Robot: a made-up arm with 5 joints.
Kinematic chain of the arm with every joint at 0, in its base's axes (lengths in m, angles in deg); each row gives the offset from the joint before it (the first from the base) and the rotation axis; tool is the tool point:
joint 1: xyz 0 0 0.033 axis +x
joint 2: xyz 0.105 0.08 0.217 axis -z
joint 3: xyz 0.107 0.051 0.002 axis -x
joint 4: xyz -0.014 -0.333 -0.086 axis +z
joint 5: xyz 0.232 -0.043 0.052 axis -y
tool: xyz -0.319 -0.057 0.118
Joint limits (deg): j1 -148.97..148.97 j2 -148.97..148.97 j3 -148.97..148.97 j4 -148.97..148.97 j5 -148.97..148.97
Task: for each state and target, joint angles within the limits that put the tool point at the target. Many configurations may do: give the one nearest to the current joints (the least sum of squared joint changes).
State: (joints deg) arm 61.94 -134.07 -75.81 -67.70 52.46
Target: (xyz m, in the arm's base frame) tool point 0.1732 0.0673 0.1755
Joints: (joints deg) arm 53.45 -148.97 -51.81 -82.50 14.30
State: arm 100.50 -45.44 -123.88 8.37 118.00
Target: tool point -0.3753 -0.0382 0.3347
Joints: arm 107.03 -80.27 -113.46 2.26 75.61
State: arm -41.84 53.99 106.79 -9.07 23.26
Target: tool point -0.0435 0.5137 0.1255
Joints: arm -74.02 60.05 71.95 -39.08 29.92
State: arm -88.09 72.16 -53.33 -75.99 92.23
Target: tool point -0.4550 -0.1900 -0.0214
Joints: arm -82.82 89.83 -4.19 -79.50 120.72
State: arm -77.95 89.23 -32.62 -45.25 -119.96
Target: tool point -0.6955 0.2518 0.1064
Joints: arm -82.15 103.31 -11.33 -53.43 -116.85
